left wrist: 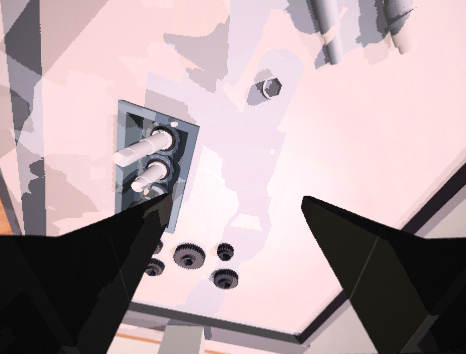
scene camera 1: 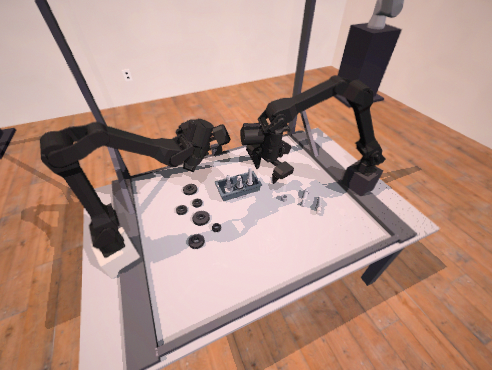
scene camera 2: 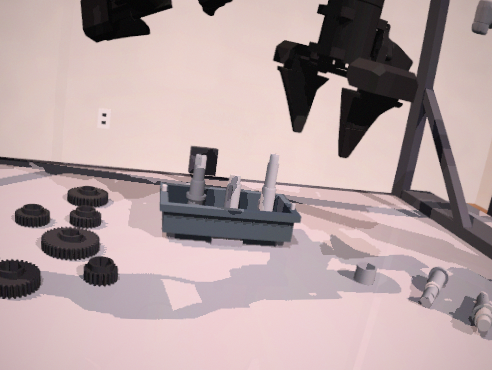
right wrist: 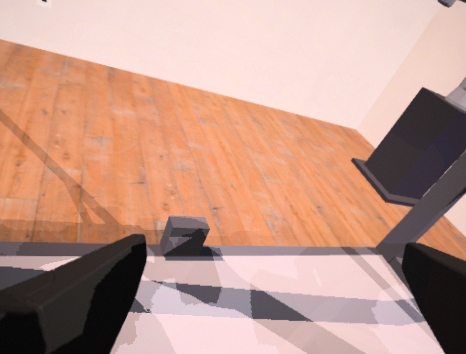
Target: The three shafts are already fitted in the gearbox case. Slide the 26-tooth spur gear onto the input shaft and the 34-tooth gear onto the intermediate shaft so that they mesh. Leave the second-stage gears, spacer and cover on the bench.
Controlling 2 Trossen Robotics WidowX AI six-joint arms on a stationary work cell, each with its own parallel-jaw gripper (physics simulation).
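Pixels of known places: left gripper, fingertip midpoint: (left wrist: pixel 238 200) (scene camera 1: pixel 265 175) (scene camera 2: pixel 318 144); right gripper, fingertip midpoint: (scene camera 2: pixel 179 21) (right wrist: pixel 273 251); left arm's base at its link origin: (scene camera 1: pixel 365 169); right arm's base at its link origin: (scene camera 1: pixel 112 245).
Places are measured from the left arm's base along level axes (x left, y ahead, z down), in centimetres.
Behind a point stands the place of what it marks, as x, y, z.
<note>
The blue-grey gearbox case (scene camera 1: pixel 239 193) {-26.2, 44.2, 7.9} (scene camera 2: pixel 227 227) {-25.8, 43.5, 8.2} (left wrist: pixel 189 165) {-24.2, 39.8, 5.8} stands on the bench with three pale upright shafts inside. Several dark gears lie at its left in both scene views, including two large gears, one (scene camera 1: pixel 201 218) {-25.4, 62.9, 9.1} (scene camera 2: pixel 70 243) {-24.9, 62.8, 9.5} (left wrist: pixel 189 256) {-26.3, 61.3, 9.3} in the middle and one (scene camera 1: pixel 196 241) {-17.3, 69.6, 9.0} (scene camera 2: pixel 14 278) {-17.0, 68.7, 9.5} nearer the front; tooth counts cannot be read. All shafts look bare. My left gripper (scene camera 1: pixel 266 172) {-17.9, 37.9, -4.7} (scene camera 2: pixel 320 144) {-17.9, 37.9, -4.7} (left wrist: pixel 238 200) {-17.9, 37.9, -4.7} is open and empty, pointing down, above and to the right of the case in the scene views. My right gripper (right wrist: pixel 273 251) {-38.5, 49.0, -16.1} is open and empty, raised over the bench's back edge.
A small grey ring (scene camera 1: pixel 284 198) {-13.5, 30.6, 9.0} (scene camera 2: pixel 365 274) {-13.3, 30.8, 9.5} (left wrist: pixel 272 88) stands right of the case in the scene views. Two loose pale stepped shaft-like parts, one (scene camera 2: pixel 433 286) {-8.1, 24.5, 9.1} and another (scene camera 2: pixel 482 312) {-0.8, 24.5, 8.5}, lie farther right. A dark frame post (scene camera 2: pixel 425 100) {-44.0, -4.4, -10.3} rises behind the left gripper. No cover is recognisable.
</note>
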